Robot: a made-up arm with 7 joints. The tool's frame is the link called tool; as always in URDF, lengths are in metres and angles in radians. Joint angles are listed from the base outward. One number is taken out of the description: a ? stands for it. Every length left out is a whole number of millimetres.
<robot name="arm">
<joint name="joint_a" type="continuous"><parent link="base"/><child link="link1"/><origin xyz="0 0.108 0" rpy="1.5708 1.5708 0"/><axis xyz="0 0 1"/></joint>
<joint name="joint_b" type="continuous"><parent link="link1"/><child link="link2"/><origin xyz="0 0 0" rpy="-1.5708 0 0"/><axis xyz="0 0 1"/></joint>
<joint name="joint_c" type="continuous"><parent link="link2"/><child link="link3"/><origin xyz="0.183 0 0" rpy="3.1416 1.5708 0"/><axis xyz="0 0 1"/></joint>
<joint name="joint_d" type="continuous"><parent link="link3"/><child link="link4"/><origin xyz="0 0 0" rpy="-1.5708 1.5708 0"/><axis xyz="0 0 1"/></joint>
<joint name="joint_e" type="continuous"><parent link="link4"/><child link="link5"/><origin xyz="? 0 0" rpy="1.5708 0 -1.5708"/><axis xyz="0 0 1"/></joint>
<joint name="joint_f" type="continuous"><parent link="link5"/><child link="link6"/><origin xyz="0 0 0" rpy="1.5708 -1.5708 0"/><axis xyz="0 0 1"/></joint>
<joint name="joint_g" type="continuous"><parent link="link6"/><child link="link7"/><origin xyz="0 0 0" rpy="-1.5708 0 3.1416"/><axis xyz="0 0 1"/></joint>
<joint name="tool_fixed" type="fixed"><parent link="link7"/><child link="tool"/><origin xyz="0 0 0" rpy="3.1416 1.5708 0"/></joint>
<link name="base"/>
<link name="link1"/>
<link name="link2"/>
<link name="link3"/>
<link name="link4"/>
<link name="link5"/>
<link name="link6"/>
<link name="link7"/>
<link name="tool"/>
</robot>
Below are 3 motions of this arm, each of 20 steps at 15 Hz.
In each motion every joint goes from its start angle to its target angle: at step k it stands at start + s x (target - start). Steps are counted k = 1, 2, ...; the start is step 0. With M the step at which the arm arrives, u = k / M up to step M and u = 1 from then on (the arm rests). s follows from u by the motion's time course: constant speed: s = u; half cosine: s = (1 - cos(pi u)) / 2; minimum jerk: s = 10 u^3 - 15 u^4 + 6 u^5.
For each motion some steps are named. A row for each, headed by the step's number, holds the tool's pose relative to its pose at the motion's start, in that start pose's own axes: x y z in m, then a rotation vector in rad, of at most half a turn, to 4 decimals.
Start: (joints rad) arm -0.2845 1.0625 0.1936 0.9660 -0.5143 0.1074 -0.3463
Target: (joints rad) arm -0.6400 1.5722 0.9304 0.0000 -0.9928 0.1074 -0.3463
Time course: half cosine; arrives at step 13
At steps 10, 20:
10: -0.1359 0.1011 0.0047 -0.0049 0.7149 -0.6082
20: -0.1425 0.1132 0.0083 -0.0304 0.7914 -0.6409

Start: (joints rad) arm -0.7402 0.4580 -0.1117 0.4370 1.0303 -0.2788 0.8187
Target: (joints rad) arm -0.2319 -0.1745 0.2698 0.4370 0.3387 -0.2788 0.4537
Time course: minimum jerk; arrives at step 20
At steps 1, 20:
1: -0.0001 -0.0001 -0.0002 -0.0002 -0.0003 0.0002
20: 0.0058 -0.1792 -0.1398 -0.2165 -0.1751 0.0795

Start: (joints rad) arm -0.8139 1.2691 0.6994 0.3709 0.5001 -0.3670 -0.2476
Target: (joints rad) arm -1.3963 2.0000 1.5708 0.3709 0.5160 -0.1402 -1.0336
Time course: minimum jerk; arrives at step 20
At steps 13, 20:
13: 0.1717 0.0152 -0.0487 0.6881 -0.3097 0.2706
20: 0.2222 -0.0099 -0.0414 0.7775 -0.3252 0.4287

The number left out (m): 0.146
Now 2 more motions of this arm.
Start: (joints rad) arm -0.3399 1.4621 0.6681 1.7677 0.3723 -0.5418 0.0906
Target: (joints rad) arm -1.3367 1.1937 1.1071 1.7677 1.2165 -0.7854 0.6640
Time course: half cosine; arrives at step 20
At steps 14, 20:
14: 0.0004 -0.0476 0.0668 -0.1133 0.0655 0.7425
20: 0.0072 -0.0495 0.0852 -0.1025 0.0904 0.8669

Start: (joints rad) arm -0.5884 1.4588 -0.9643 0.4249 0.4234 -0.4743 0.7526
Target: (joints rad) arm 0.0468 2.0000 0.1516 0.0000 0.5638 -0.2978 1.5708
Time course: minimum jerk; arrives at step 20
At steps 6, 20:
6: -0.0115 0.0196 0.0407 0.1686 -0.0517 0.1552
20: -0.0946 -0.0587 0.1973 0.9413 -0.9069 0.6588

